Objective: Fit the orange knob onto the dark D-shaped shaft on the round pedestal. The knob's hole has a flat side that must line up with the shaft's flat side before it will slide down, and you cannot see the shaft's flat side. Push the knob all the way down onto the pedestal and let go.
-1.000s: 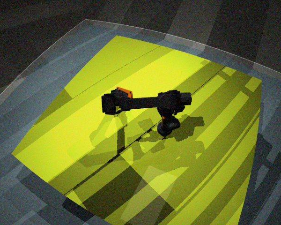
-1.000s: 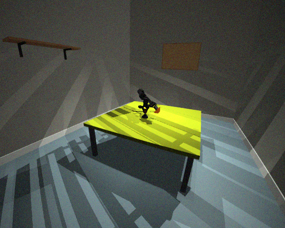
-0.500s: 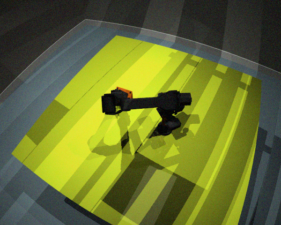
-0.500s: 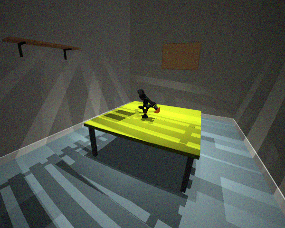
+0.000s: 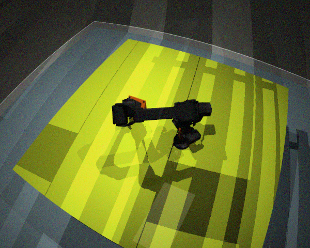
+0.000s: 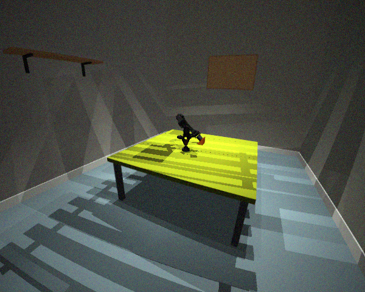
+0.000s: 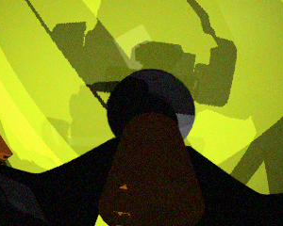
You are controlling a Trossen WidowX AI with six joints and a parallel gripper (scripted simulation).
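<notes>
Now: the orange knob 20 mm above my gripper tip. From my gripper tip the other things lie so: pedestal: 40 mm below.
</notes>
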